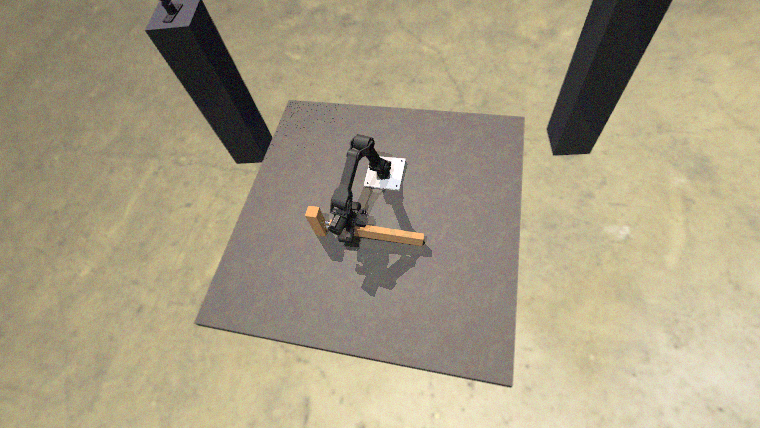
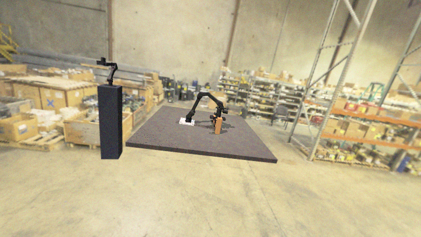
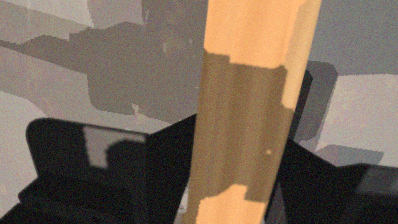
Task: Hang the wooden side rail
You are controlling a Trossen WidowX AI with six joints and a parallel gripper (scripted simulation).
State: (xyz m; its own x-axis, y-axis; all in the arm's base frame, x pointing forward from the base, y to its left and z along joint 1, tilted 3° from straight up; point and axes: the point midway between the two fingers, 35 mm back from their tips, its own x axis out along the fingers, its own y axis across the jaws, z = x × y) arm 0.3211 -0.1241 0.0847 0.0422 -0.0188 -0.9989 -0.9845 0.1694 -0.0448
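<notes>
My gripper tip is 3 cm past the wooden headboard post, 15 cm to the left of it and 4 cm below it.
</notes>
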